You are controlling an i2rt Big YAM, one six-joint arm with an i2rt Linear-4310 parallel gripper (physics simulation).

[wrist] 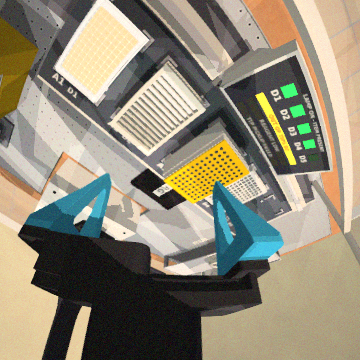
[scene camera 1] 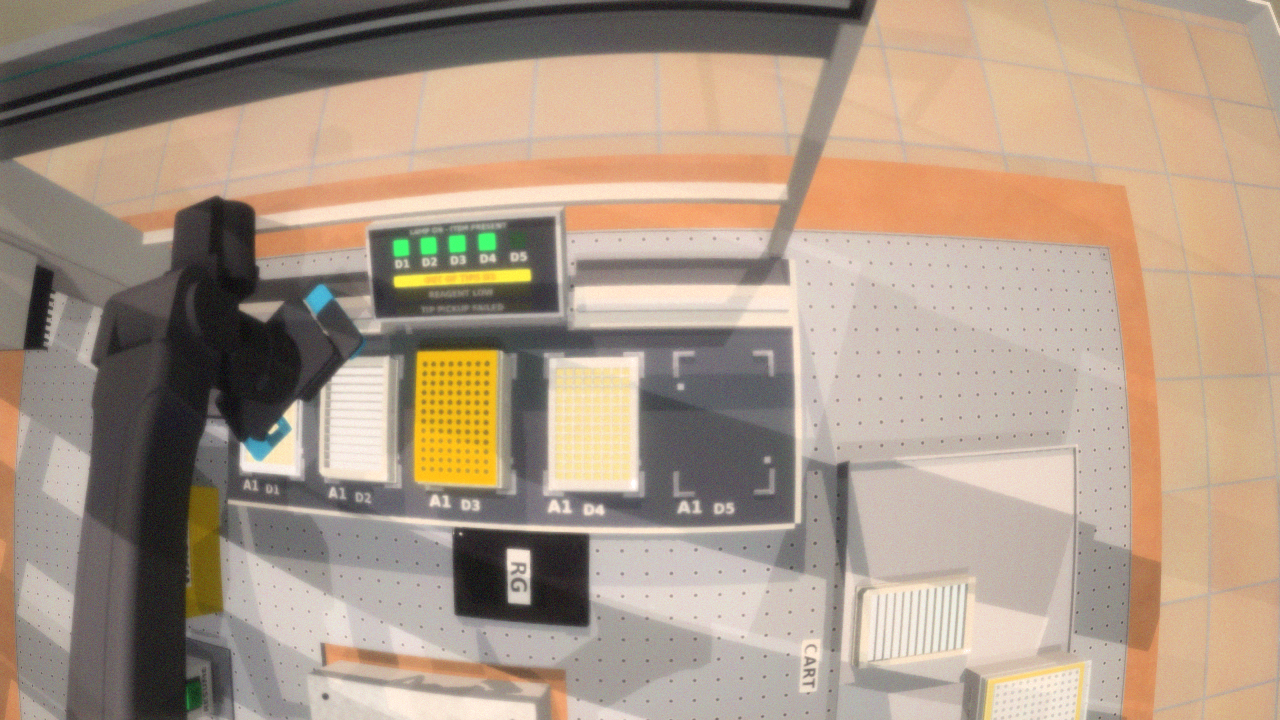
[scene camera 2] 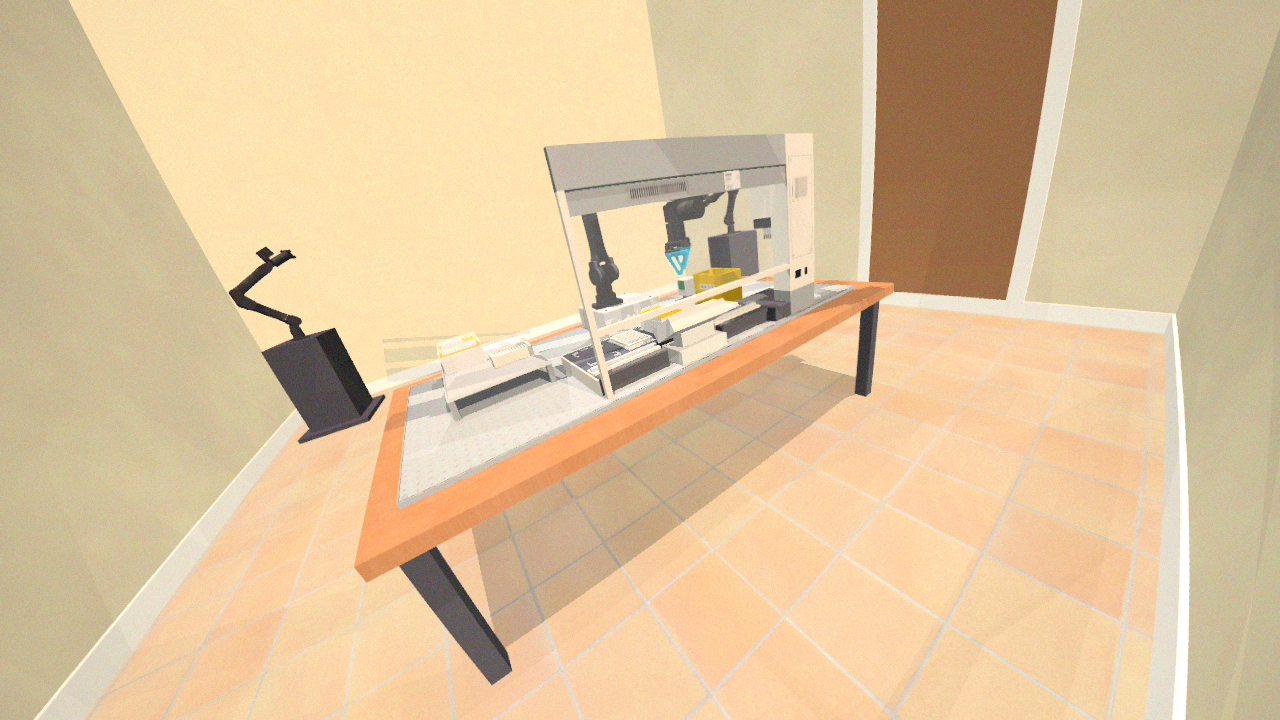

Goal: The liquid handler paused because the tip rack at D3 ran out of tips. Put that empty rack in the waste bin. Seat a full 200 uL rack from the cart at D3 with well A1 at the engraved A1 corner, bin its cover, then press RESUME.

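Frame: origin at the arm's base, x ahead, y left, z up, level; millimetres.
Seen in the pictures: gripper, fingertip midpoint: [wrist: 161,181] [scene camera 1: 320,387] [scene camera 2: 682,272].
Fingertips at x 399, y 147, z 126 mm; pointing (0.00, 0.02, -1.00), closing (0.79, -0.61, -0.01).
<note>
Offsets run from my fingertips to a thing's top centre. "pt": to the spot under its first point.
The yellow empty tip rack @[3 mm ahead, 102 mm right, 102 mm down] [scene camera 1: 456,416] [wrist: 207,172] sits at D3, with A1 engraved at its front left corner. My open, empty gripper [scene camera 1: 323,386] [scene camera 2: 680,271] [wrist: 162,180] hangs above the deck, over the D1–D2 side in scene camera 1. The yellow waste bin @[226 mm back, 293 mm left, 74 mm down] [scene camera 1: 204,550] [scene camera 2: 718,282] [wrist: 15,70] stands left of the deck, partly hidden by the arm in scene camera 1. The green RESUME button @[pt 389 mm back, 210 mm left, 123 mm down] [scene camera 1: 192,692] shows partly behind the arm. The cart @[186 mm back, 648 mm right, 143 mm down] [scene camera 1: 966,501] holds a striped white rack @[143 mm back, 573 mm right, 117 mm down] [scene camera 1: 913,620] and a yellow-edged rack @[230 mm back, 722 mm right, 78 mm down] [scene camera 1: 1033,694], cut off below.
Racks or plates stand at D1 @[33 mm back, 144 mm left, 148 mm down] [wrist: 102,52], D2 @[15 mm back, 21 mm left, 131 mm down] [scene camera 1: 359,420] [wrist: 159,107] and D4 @[20 mm ahead, 225 mm right, 148 mm down] [scene camera 1: 593,425]; D5 is vacant. The status display @[pt 141 mm ahead, 89 mm right, 95 mm down] [scene camera 1: 465,268] [wrist: 280,115] rises behind the deck. A black RG block @[148 mm back, 165 mm right, 195 mm down] [scene camera 1: 483,577] lies in front. The instrument's frame post @[233 mm ahead, 382 mm right, 257 mm up] [scene camera 1: 810,161] stands at the right.
</note>
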